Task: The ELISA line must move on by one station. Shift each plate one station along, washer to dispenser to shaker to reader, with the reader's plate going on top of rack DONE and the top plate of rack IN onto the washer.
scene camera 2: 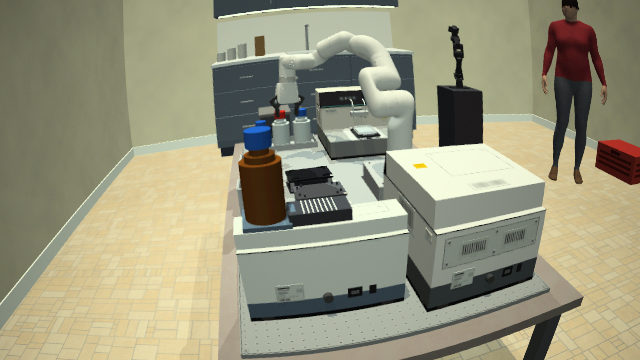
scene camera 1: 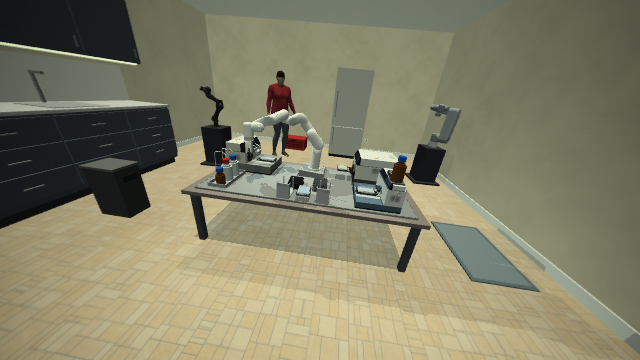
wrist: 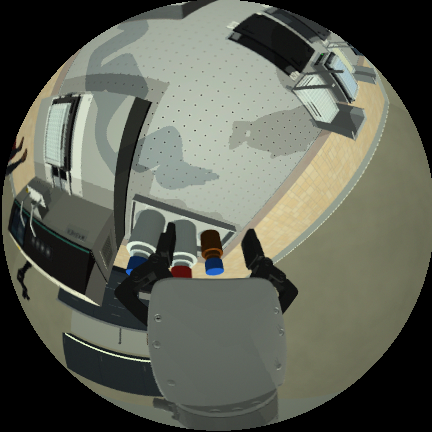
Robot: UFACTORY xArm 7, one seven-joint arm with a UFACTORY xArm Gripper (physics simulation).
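Frame: origin at the arm's base, x ahead, y left, z up, level; millimetres.
Where they show: gripper, fingertip midpoint: (scene camera 2: 287, 116) (scene camera 1: 250, 159) (wrist: 210, 233); arm's base, link origin: (scene camera 1: 314, 168).
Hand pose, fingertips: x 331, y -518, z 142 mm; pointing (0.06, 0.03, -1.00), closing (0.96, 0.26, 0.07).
Note:
Things, the pixels of their top centre, and the offset from my fingertips. "*": a spot on its surface instead.
- bluish plate, top centre: (scene camera 1: 303, 189) dz -128, dx +180, dy +477 mm
- pale plate stack, top centre: (wrist: 323, 100) dz -162, dx +166, dy +333 mm
- tray, surface spot: (wrist: 185, 212) * dz -184, dx -3, dy -127 mm
- large brown bottle, surface spot: (scene camera 2: 261, 187) * dz +112, dx +212, dy +1182 mm
My gripper (scene camera 2: 288, 110) (wrist: 210, 233) is open and empty, high over the table's far-left end, above the bottles. A plate (scene camera 1: 267, 158) (scene camera 2: 365, 131) (wrist: 59, 135) lies on the low deck of the left machine with thin tubes. A bluish plate (scene camera 1: 303, 191) (wrist: 342, 77) lies between two upright grey holders at the front middle. In the wrist view, a pale plate stack (wrist: 317, 100) stands by the nearer holder. Another plate (scene camera 1: 367, 190) lies on the blue-based machine, and one (scene camera 1: 343, 168) beside the white box machine. Rack and station labels are not readable.
A tray (wrist: 185, 212) holds a grey bottle with a blue cap (wrist: 149, 225), a red-capped one (wrist: 185, 237) and a brown bottle (wrist: 212, 242). The left machine (scene camera 1: 260, 165) (scene camera 2: 350, 145) stands beside them. A large brown bottle (scene camera 1: 398, 171) (scene camera 2: 261, 187) tops the blue-based machine. Black nests (scene camera 2: 308, 175) (wrist: 275, 42) lie mid-table.

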